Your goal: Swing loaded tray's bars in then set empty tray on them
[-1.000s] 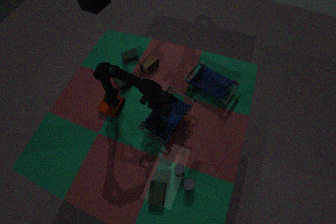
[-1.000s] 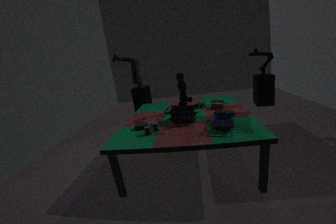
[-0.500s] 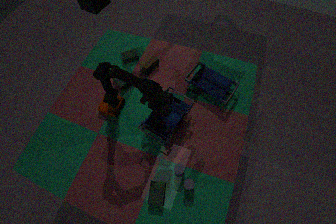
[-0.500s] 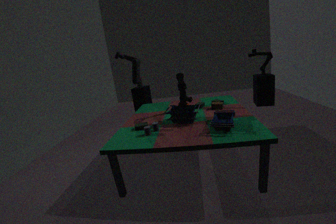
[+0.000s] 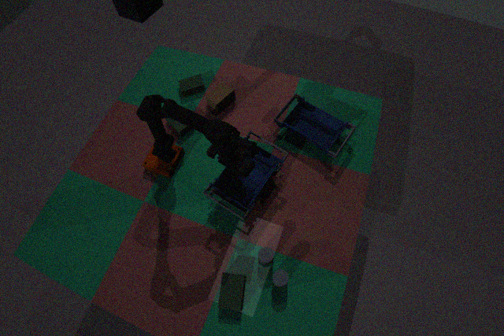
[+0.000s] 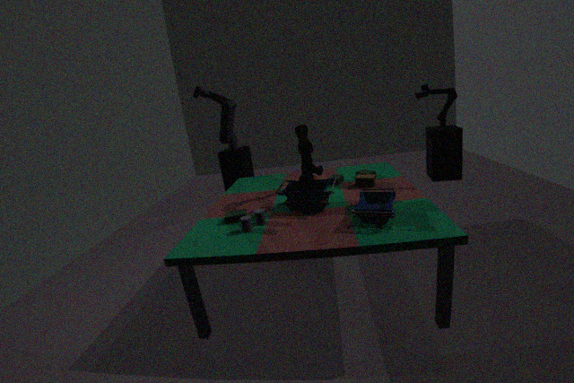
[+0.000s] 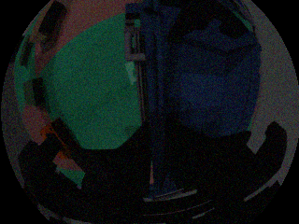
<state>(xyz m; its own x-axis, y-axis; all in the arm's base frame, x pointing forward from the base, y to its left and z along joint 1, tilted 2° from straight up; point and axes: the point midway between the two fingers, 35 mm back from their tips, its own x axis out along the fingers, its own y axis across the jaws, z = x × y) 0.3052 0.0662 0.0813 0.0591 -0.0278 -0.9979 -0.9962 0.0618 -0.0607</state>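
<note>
Now: gripper tip 70 mm short of the blue tray and 30 mm below it.
</note>
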